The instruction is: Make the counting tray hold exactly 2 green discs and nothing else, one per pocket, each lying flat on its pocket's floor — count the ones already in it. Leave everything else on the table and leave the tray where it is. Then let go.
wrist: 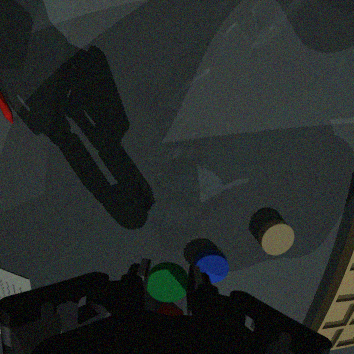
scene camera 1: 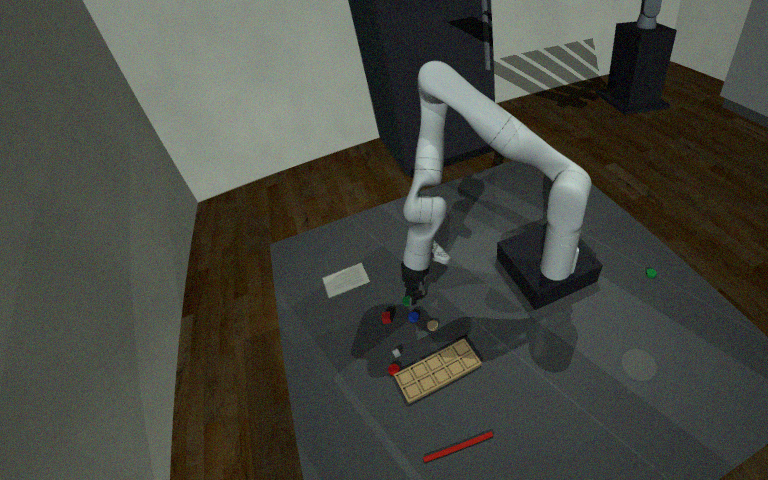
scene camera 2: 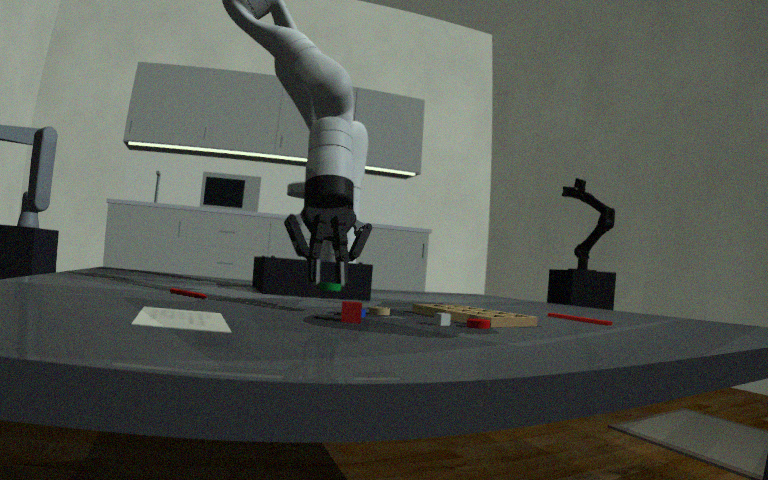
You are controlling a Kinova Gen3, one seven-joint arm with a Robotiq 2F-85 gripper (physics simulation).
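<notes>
My gripper [scene camera 1: 408,298] [scene camera 2: 330,281] [wrist: 168,273] is shut on a green disc [scene camera 1: 406,301] [scene camera 2: 330,287] [wrist: 167,286] and holds it above the table, near the blue disc. The wooden counting tray [scene camera 1: 443,370] [scene camera 2: 513,322] [wrist: 327,327] has two rows of pockets; no disc shows in its pockets in the first scene view. In the wrist view a corner of the tray shows at the lower right. Another green disc [scene camera 1: 651,273] lies on the table at the far right, past the robot's base.
A blue disc [scene camera 1: 414,316] [wrist: 213,268], a tan disc [scene camera 1: 432,324] [scene camera 2: 379,310] [wrist: 278,239] and a red cube [scene camera 1: 386,318] [scene camera 2: 351,312] are near the gripper. A white cube [scene camera 1: 396,352] [scene camera 2: 442,319] and a red disc [scene camera 1: 393,369] [scene camera 2: 478,323] are beside the tray. A red bar [scene camera 1: 458,446] [scene camera 2: 579,319] lies beyond.
</notes>
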